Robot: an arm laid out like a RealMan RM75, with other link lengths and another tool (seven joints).
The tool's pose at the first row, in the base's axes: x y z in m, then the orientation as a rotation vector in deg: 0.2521, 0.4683, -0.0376, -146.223, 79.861, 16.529
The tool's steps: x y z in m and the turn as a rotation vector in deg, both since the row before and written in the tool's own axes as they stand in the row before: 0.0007, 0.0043, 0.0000, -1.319, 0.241, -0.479; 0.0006, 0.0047, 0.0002, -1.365, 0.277, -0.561; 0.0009, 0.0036, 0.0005, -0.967, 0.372, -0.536; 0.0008, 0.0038, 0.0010, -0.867, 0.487, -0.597; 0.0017, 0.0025, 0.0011, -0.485, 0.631, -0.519
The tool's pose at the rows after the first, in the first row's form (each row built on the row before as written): 0.2488, 0.4655, -0.0382, -147.697, 79.580, 17.167; 0.2452, 0.4625, -0.0389, -149.276, 79.196, 17.789; 0.2427, 0.4599, -0.0398, -150.569, 78.782, 17.991; 0.2399, 0.4574, -0.0411, -151.877, 78.290, 17.961; 0.2387, 0.4549, -0.0427, -152.904, 77.859, 17.460
